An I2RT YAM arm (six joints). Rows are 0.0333 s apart.
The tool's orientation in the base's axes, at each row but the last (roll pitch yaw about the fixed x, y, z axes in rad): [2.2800, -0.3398, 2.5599]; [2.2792, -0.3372, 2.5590]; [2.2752, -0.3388, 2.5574]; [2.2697, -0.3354, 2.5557]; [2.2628, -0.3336, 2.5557]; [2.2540, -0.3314, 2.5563]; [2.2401, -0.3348, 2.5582]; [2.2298, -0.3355, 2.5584]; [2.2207, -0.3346, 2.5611]
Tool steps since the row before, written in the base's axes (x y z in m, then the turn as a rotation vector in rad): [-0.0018, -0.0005, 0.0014, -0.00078, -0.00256, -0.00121]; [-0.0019, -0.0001, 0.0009, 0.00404, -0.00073, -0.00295]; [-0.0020, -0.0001, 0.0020, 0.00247, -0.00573, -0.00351]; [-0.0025, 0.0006, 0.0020, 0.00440, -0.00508, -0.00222]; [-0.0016, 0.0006, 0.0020, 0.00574, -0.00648, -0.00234]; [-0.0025, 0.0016, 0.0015, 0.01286, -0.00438, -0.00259]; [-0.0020, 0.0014, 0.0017, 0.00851, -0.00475, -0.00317]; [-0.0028, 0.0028, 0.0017, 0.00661, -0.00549, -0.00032]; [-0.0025, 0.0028, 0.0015, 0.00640, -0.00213, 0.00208]
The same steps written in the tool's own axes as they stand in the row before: [0.0016, -0.0002, -0.0017, -0.00111, -0.00235, -0.00137]; [0.0017, -0.0005, -0.0011, -0.00454, -0.00012, 0.00222]; [0.0022, 0.0003, -0.0018, -0.00609, -0.00341, -0.00158]; [0.0029, 0.0003, -0.0014, -0.00685, -0.00113, -0.00140]; [0.0022, 0.0008, -0.0012, -0.00867, -0.00101, -0.00205]; [0.0033, 0.0003, -0.0003, -0.01327, 0.00360, 0.00153]; [0.0029, 0.0007, -0.0004, -0.01022, 0.00061, 0.00044]; [0.0042, 0.0007, 0.0004, -0.00817, 0.00141, -0.00228]; [0.0039, 0.0008, 0.0006, -0.00548, 0.00431, -0.00111]
